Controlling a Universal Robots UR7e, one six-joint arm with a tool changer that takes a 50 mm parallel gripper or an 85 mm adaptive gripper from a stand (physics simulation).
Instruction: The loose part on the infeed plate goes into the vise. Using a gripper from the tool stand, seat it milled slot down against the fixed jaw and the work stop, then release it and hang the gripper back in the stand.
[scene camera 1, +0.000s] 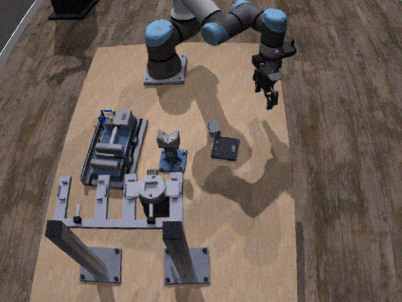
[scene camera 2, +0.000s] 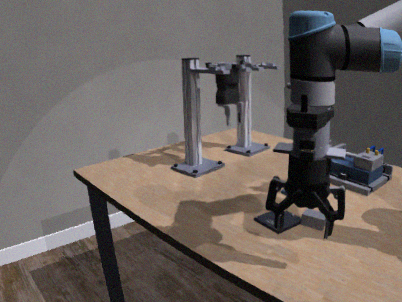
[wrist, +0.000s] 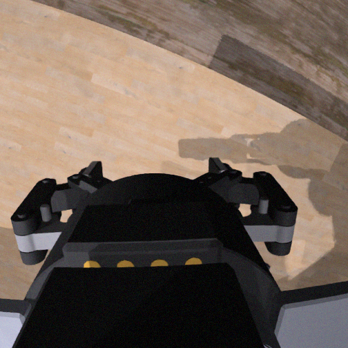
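Pixels of known places: arm's base, origin of its link: (scene camera 1: 164, 67).
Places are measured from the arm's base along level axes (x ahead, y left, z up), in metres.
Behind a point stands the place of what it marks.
Observation:
The loose part, a grey block (scene camera 1: 214, 127) {y 0.284, x 0.280, z 0.008 m} (scene camera 2: 314, 219) {y 0.295, x 0.260, z 0.002 m}, sits off the dark infeed plate (scene camera 1: 225, 152) {y 0.342, x 0.362, z -0.015 m} (scene camera 2: 278, 223), on the table beside its edge; I cannot tell if they touch. Its slot is not discernible. The adaptive gripper (scene camera 1: 265, 97) (scene camera 2: 303, 231) (wrist: 155, 167) is on the arm, pointing down, open and empty, above the table and to the right of the block in scene camera 1. The blue and grey vise (scene camera 1: 109, 149) {y -0.034, x 0.490, z 0.069 m} (scene camera 2: 357, 172) {y -0.002, x 0.354, z 0.027 m} has no part between its jaws. The tool stand (scene camera 1: 115, 223) {y 0.185, x 0.822, z 0.319 m} (scene camera 2: 192, 115) {y 0.334, x 0.790, z 0.164 m} holds the parallel gripper (scene camera 1: 151, 187) (scene camera 2: 227, 90).
A V-shaped grey holder (scene camera 1: 169, 139) {y 0.174, x 0.435, z 0.111 m} on a blue base stands between vise and infeed plate. The stand's two posts rise from grey foot plates (scene camera 1: 112, 257) {y 0.082, x 0.835, z -0.011 m} (scene camera 2: 210, 167) {y 0.294, x 0.749, z -0.011 m}. The arm's base (scene camera 1: 165, 78) {y 0.029, x 0.070, z 0.006 m} is at the back. The table edge runs near the gripper.

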